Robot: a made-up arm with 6 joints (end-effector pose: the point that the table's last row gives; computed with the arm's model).
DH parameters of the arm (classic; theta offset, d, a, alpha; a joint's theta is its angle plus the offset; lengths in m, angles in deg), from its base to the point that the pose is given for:
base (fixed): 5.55 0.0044 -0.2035 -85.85
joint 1: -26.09 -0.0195 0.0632 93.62
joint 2: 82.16 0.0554 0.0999 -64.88
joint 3: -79.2 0.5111 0.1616 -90
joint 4: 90 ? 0.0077 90
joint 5: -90 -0.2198 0.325 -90
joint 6: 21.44 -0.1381 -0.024 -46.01
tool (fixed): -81.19 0.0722 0 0
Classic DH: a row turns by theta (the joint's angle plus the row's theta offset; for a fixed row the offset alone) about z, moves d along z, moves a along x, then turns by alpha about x.
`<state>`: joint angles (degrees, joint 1 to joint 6).
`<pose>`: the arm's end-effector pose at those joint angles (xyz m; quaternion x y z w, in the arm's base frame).
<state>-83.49 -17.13 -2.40 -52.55 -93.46 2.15</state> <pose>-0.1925 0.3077 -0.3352 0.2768 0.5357 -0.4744 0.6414</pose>
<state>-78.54 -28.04 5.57 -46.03 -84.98 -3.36</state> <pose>-0.2435 0.3438 -0.3530 0.1861 0.6465 -0.5282 0.5181</pose>
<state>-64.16 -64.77 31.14 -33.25 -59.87 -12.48</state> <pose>-0.5218 0.4462 -0.2093 -0.1316 0.8417 -0.5048 0.1396</pose>
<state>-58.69 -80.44 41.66 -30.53 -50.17 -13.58</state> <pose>-0.6210 0.4484 -0.0529 -0.2667 0.8586 -0.4372 0.0232</pose>
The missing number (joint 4, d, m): -0.0571
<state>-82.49 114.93 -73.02 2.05 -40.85 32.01</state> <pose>-0.3306 -0.8309 0.1237 -0.7897 -0.2152 -0.4898 0.3002</pose>
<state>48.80 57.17 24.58 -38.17 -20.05 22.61</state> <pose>-0.0947 -0.5255 0.2545 -0.8220 -0.2258 -0.1934 0.4858</pose>
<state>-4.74 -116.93 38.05 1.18 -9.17 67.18</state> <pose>-0.3188 0.3479 0.6239 -0.1064 0.9244 -0.2935 0.2193</pose>
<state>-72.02 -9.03 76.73 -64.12 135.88 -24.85</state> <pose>-0.3079 0.3788 0.0457 0.3687 0.6004 -0.0792 0.7053</pose>
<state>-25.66 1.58 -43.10 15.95 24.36 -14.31</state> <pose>-0.5544 -0.1240 -0.4277 -0.7497 -0.1030 -0.4065 0.5119</pose>
